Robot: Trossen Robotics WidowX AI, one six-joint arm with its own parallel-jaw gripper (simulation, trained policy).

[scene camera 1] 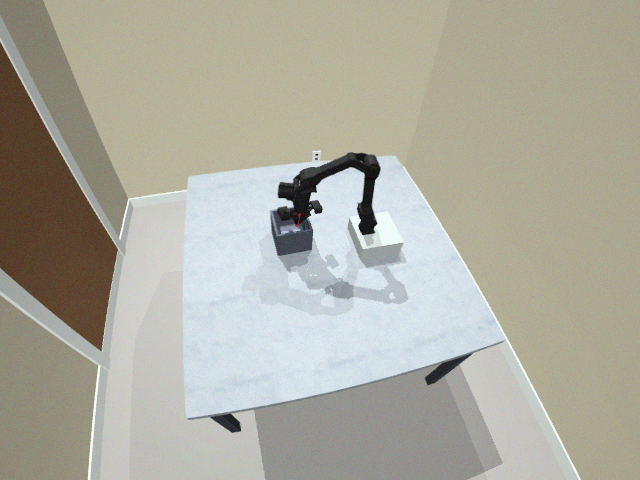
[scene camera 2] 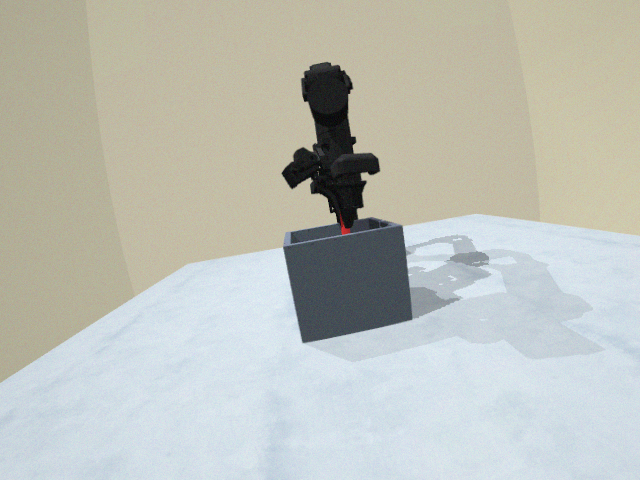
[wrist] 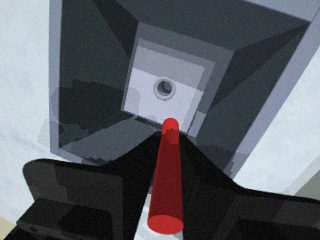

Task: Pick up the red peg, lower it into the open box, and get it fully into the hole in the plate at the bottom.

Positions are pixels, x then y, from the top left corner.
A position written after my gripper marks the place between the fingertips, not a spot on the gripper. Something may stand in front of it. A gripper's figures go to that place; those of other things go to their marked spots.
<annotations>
My gripper [wrist: 169, 138] is 0.11 m from the lens. A red peg [wrist: 166, 205] is 0.06 m from the lens. A plate [wrist: 154, 64]: 0.18 m from the lens. The marked spots on the red peg and the plate are 0.15 m apart.
</annotations>
